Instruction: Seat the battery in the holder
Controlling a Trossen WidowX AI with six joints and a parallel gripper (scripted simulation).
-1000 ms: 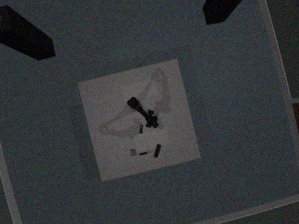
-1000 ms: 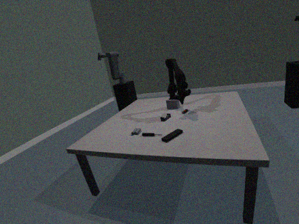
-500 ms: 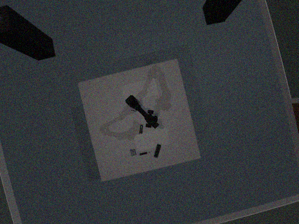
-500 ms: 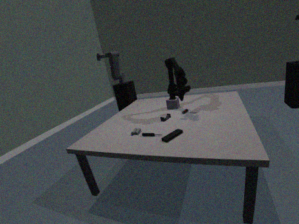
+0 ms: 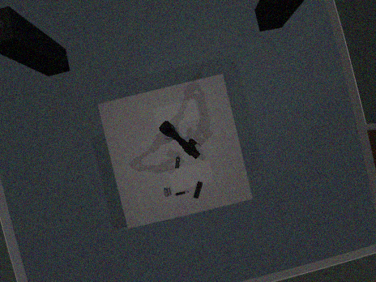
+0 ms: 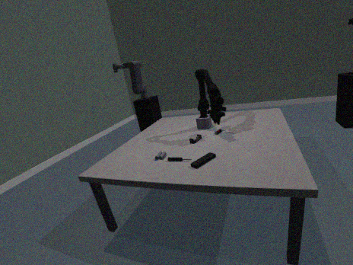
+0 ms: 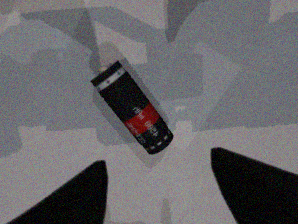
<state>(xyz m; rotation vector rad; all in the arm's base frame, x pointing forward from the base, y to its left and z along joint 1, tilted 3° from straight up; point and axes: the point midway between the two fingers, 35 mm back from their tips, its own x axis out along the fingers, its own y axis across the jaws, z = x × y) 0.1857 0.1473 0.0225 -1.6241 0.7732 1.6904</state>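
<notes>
The battery is 10 mm behind my gripper tip and 70 mm below it. From my gripper tip the other things lie so: screwdriver: 430 mm ahead, 140 mm to the right, 70 mm below; black bar: 440 mm ahead, 60 mm below.
</notes>
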